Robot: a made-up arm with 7 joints.
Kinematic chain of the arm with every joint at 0, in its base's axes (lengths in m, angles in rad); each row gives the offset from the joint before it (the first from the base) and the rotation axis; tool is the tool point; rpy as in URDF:
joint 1: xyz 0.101 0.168 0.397 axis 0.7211 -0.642 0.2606
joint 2: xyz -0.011 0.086 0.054 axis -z
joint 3: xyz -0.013 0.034 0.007 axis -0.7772 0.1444 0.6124
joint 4: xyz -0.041 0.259 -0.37 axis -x
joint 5: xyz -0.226 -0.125 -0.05 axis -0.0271 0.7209 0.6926
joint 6: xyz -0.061 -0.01 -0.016 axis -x
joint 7: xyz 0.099 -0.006 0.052 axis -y
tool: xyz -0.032 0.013 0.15 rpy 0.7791 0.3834 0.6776
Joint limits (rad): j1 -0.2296..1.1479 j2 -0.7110..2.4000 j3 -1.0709..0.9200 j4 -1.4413..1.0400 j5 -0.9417..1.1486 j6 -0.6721..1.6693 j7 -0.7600..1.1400
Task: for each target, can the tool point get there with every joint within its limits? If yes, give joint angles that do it. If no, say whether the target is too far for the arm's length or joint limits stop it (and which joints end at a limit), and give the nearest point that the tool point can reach.
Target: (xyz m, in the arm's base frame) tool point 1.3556 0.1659 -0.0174
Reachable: no: too far | nearest point 0.8183 0.2057 0.1689 | short by 0.570 m
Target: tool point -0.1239 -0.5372 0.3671
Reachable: no: joint limits stop it (at a limit: joint 1, joint 3, joint 5, joint 6) | nearest point -0.0792 -0.3294 0.2569 | short by 0.239 m
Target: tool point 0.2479 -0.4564 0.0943
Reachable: no: joint limits stop it (at a limit: joint 1, joint 2, joint 4, joint 6, joint 7) | nearest point 0.3107 -0.3112 0.1869 | short by 0.183 m
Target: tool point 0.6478 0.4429 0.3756
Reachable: yes | joints 0.4425 1.9594 -0.2926 -1.0768 0.0251 1.3929 0.6830
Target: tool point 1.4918 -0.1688 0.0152
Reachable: no: too far | nearest point 0.7995 0.0423 0.2073 | short by 0.749 m
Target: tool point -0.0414 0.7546 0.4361
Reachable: yes | joints 0.8366 0.8029 -0.1110 0.1443 0.6343 1.1210 0.9726
